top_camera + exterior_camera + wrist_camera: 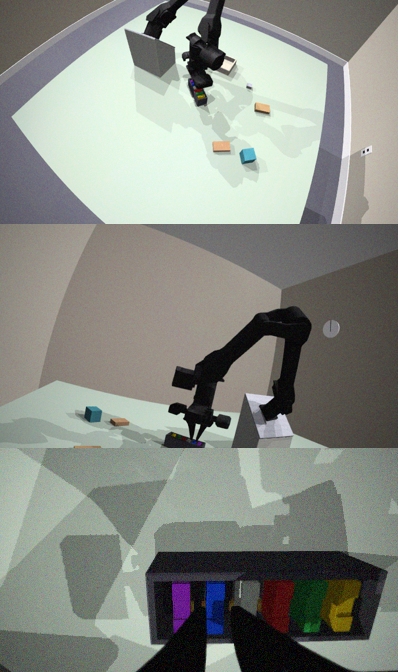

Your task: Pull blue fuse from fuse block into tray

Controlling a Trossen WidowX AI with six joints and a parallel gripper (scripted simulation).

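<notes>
Right now the blue fuse is 2 cm below my gripper tip. Also, from my gripper tip: white fuse: 2 cm below, 1 cm to the right, 1 cm ahead; purple fuse: 2 cm below, 1 cm to the left, 1 cm behind; red fuse: 2 cm to the right, 2 cm below, 2 cm ahead.
</notes>
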